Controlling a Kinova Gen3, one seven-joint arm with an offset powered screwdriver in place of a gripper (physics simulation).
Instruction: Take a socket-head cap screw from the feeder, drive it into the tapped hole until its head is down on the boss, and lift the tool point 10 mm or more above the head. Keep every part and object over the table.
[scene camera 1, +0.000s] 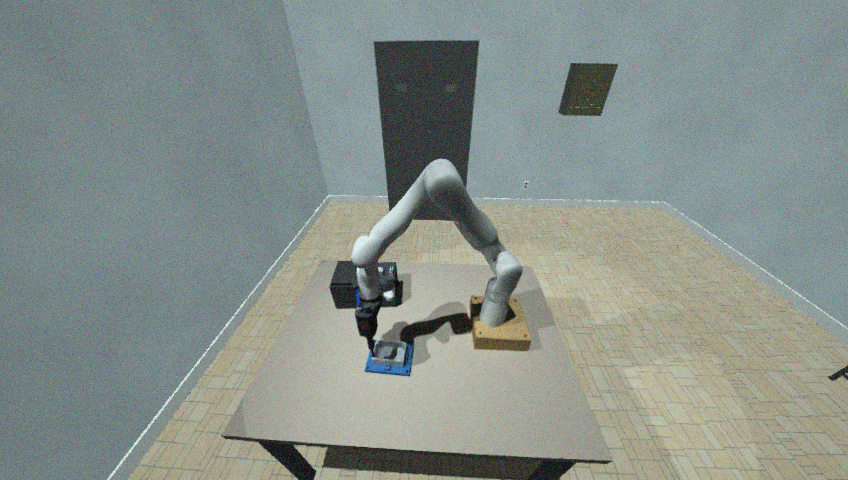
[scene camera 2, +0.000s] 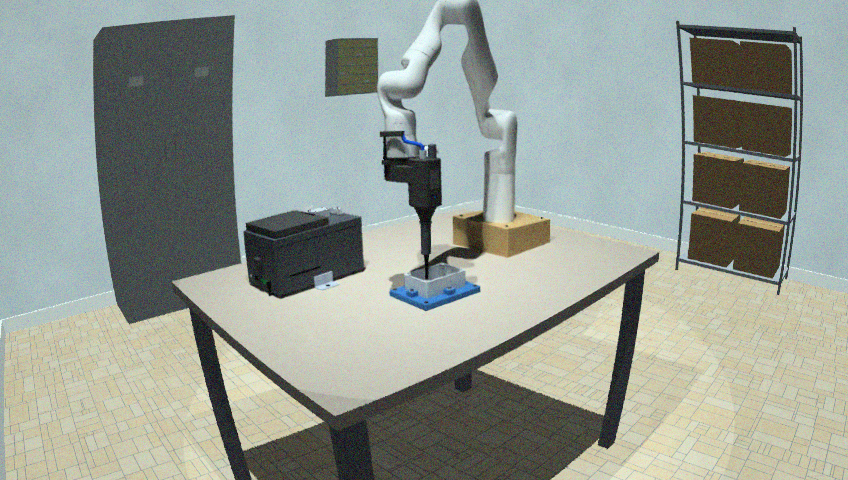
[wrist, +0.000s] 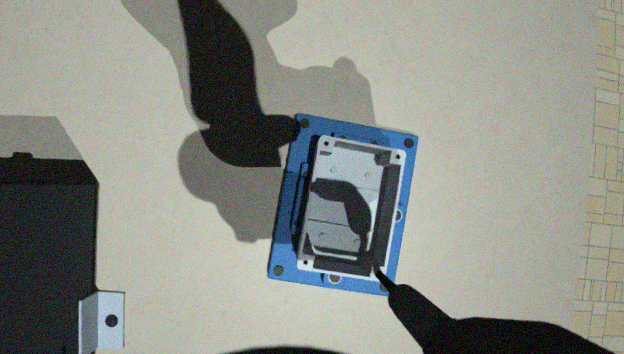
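My screwdriver (scene camera 1: 371, 352) (scene camera 2: 426, 276) (wrist: 377, 271) points down, its thin black bit at one corner of the open light-grey housing (scene camera 1: 387, 362) (scene camera 2: 443, 288) (wrist: 310, 267). In the wrist view the bit ends at the lower-right corner boss and covers its hole. The other three corner bosses show dark holes. The housing sits upright on a blue plate (scene camera 1: 386, 371) (scene camera 2: 437, 301) (wrist: 285, 257). No screw can be made out at the bit, and the gap between tip and boss is too small to judge. The black feeder (scene camera 1: 348, 295) (scene camera 2: 309, 255) (wrist: 47, 240) stands apart from the housing.
A light metal bracket (scene camera 2: 325, 280) (wrist: 111, 305) is at the feeder's side. The arm stands on a wooden base block (scene camera 1: 499, 343) (scene camera 2: 505, 240) on the table (scene camera 1: 416, 410) (scene camera 2: 333, 356). The arm's shadow falls across the table and housing. A shelf rack (scene camera 2: 680, 148) stands beyond the table.
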